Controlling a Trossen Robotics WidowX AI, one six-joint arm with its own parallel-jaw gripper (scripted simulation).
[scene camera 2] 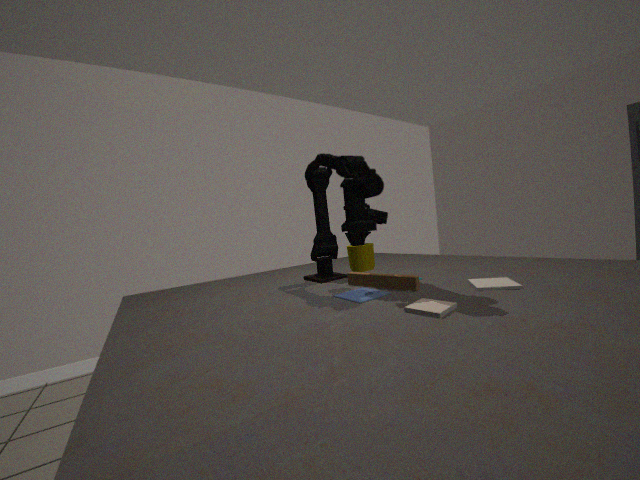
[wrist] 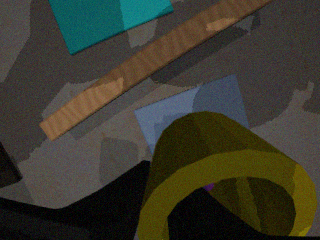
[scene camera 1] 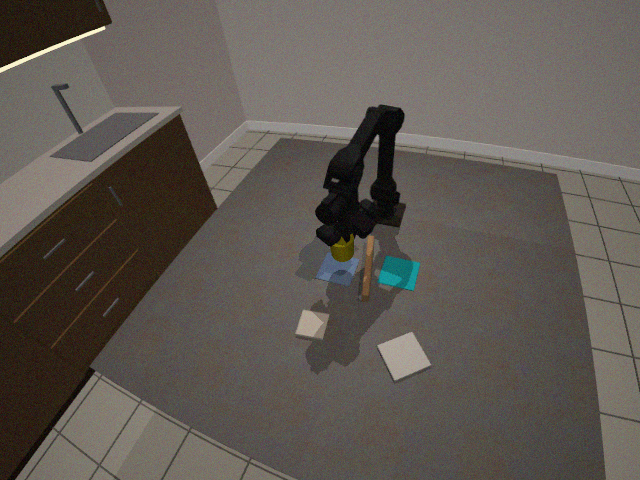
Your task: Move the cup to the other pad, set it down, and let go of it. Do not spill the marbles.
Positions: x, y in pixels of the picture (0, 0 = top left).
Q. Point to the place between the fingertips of the gripper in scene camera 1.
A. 349, 242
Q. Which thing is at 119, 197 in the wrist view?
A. The gripper.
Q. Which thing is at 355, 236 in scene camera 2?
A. The gripper.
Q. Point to a teal pad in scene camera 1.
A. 401, 273
